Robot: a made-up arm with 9 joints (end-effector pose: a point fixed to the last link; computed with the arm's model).
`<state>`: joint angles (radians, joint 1 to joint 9).
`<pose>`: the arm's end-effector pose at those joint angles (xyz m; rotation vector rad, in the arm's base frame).
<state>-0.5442 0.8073 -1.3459 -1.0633 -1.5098 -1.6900 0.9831 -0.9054 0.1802</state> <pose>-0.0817 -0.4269 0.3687 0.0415 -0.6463 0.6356</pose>
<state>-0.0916 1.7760 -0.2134 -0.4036 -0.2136 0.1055 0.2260 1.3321 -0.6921</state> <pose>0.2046 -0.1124 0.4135 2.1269 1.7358 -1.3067</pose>
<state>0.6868 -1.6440 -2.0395 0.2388 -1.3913 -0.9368 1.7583 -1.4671 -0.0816</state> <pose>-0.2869 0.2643 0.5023 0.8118 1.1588 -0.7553</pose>
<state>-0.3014 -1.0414 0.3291 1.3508 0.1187 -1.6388 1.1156 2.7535 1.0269</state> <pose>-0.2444 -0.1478 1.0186 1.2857 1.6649 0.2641</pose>
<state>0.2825 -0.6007 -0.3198 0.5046 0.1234 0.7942 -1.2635 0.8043 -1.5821</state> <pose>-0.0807 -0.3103 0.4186 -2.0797 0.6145 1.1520</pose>
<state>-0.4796 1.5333 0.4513 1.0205 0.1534 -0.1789 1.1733 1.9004 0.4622</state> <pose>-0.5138 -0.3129 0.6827 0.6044 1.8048 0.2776</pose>
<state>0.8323 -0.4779 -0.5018 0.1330 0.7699 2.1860 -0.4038 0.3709 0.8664</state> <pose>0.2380 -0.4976 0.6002 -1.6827 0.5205 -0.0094</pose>
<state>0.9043 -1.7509 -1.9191 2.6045 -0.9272 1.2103 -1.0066 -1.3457 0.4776</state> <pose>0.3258 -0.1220 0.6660 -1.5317 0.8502 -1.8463</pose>
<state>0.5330 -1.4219 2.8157 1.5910 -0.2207 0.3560 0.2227 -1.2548 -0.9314</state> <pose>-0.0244 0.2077 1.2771 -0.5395 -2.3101 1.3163</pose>
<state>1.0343 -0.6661 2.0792 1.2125 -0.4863 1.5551 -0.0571 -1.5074 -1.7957</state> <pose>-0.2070 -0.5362 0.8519 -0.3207 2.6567 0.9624</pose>
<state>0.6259 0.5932 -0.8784 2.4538 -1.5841 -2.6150 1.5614 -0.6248 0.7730</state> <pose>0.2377 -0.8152 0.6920 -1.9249 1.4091 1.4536</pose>
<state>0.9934 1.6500 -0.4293 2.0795 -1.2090 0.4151 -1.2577 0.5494 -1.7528</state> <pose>0.6026 -0.5020 0.7140 0.5541 -0.3461 0.3463</pose>
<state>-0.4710 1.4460 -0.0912 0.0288 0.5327 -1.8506 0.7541 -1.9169 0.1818</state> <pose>-0.1348 -0.2838 0.7578 2.1435 -1.3411 0.1409</pose>
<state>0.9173 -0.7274 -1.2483 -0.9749 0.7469 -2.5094 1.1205 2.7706 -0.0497</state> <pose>-0.1132 -0.3780 0.5091 0.8973 -0.6324 -0.4029</pose>
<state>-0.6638 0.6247 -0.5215 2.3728 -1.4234 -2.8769 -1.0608 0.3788 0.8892</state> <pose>-1.0539 -0.2178 0.8971 0.5315 0.7635 -1.6573</pose>
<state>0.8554 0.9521 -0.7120 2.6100 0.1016 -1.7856 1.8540 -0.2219 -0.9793</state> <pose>0.0644 -0.7647 0.5821 -0.4451 -0.2664 -2.4344</pose>
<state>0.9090 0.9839 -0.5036 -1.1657 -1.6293 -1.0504 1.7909 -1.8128 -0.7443</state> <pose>0.6893 -0.0299 0.2164 0.8282 -0.8374 0.9112</pose>
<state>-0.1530 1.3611 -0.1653 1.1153 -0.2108 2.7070 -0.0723 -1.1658 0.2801</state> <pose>-0.4709 -0.5570 0.8156 -0.6808 -0.8475 -1.2287</pose>
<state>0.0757 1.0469 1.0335 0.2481 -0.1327 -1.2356 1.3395 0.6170 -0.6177</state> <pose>0.0025 -0.4576 0.6163 2.5250 1.2367 0.2487</pose>
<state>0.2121 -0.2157 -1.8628 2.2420 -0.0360 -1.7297 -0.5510 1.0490 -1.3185</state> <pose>0.0350 -0.5015 0.9126 0.4230 -0.2878 -1.6249</pose>
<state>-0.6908 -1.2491 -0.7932 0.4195 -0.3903 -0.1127 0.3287 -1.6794 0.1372</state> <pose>-0.5008 0.0658 0.6219 -0.9537 -0.0920 -2.4852</pose>
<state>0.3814 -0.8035 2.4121 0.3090 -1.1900 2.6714 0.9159 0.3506 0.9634</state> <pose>-0.3813 -0.2794 1.2270 -2.1131 -0.1194 -0.2809</pose>
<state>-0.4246 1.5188 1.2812 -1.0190 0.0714 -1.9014 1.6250 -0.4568 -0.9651</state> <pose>0.0417 -0.3664 0.4024 2.8738 0.4596 0.1154</pose>
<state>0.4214 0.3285 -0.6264 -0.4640 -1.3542 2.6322 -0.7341 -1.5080 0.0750</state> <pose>-0.0569 -0.1961 0.3981 -2.3316 -0.5076 -0.3353</pose>
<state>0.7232 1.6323 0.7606 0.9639 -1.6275 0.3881 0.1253 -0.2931 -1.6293</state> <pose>0.7356 -0.5786 0.5578 -0.1961 0.0484 0.2833</pose>
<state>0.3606 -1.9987 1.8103 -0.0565 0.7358 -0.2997 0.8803 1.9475 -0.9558</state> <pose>0.0146 -0.1549 1.0727 -1.4542 0.4009 -0.1987</pose>
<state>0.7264 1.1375 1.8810 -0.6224 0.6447 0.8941 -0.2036 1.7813 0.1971</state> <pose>0.0471 -0.1133 0.2846 -0.5371 -1.9537 0.4713</pose>
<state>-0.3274 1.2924 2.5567 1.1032 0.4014 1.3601 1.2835 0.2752 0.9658</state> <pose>-0.5051 -0.1697 0.3422 2.6210 0.6911 -0.5429</pose>
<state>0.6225 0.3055 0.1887 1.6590 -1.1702 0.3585 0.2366 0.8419 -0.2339</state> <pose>0.2052 -0.5774 1.0444 -1.8727 -0.7631 -0.2597</pose>
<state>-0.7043 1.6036 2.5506 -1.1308 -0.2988 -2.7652 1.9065 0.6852 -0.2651</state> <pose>-0.0247 -0.4652 0.4360 2.7017 -0.4963 0.0726</pose>
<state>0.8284 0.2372 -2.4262 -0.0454 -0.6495 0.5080 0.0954 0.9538 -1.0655</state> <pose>-0.3858 -0.3239 -0.0174 0.4806 1.2462 -1.4382</pose>
